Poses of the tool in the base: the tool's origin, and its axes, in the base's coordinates. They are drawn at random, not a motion.
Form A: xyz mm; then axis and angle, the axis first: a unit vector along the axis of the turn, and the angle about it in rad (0 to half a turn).
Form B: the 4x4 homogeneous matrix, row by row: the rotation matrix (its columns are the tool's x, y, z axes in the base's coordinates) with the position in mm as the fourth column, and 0 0 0 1 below. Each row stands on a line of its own. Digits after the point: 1 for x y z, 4 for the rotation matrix.
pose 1, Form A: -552.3 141.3 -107.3 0.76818 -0.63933 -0.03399 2.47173
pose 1, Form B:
0.2688 -0.8550 -0.4435 -552.3
-0.8972 -0.0547 -0.4382 141.3
0.3504 0.5157 -0.7818 -107.3
0 0 0 1

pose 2, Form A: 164.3 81.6 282.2 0.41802 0.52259 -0.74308 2.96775
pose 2, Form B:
-0.6381 0.5621 -0.5262 164.3
0.3051 -0.4428 -0.8431 81.6
-0.7069 -0.6985 0.1111 282.2
0 0 0 1

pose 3, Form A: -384.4 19.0 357.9 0.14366 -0.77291 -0.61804 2.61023
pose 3, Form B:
-0.8237 0.1064 -0.5570 -384.4
-0.5199 0.2503 0.8167 19.0
0.2263 0.9623 -0.1508 357.9
0 0 0 1

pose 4, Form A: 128.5 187.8 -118.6 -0.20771 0.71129 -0.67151 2.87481
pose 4, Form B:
-0.8799 -0.1132 0.4615 128.5
-0.4673 0.0293 -0.8836 187.8
0.0865 -0.9931 -0.0787 -118.6
0 0 0 1

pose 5, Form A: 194.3 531.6 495.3 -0.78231 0.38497 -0.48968 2.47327
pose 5, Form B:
0.3075 -0.2341 0.9223 194.3
-0.8410 -0.5203 0.1483 531.6
0.4452 -0.8212 -0.3569 495.3
0 0 0 1

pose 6, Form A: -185.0 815.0 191.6 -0.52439 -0.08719 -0.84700 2.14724
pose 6, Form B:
-0.1202 0.7808 0.6131 -185.0
-0.6395 -0.5333 0.5538 815.0
0.7593 -0.3256 0.5634 191.6
0 0 0 1

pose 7, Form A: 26.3 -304.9 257.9 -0.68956 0.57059 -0.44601 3.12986
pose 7, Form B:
-0.0490 -0.7817 0.6218 26.3
-0.7921 -0.3488 -0.5009 -304.9
0.6084 -0.5171 -0.6021 257.9
0 0 0 1

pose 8, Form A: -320.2 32.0 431.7 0.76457 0.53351 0.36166 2.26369
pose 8, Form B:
0.3192 0.3902 0.8636 -320.2
0.9467 -0.1723 -0.2721 32.0
0.0427 0.9045 -0.4244 431.7
0 0 0 1

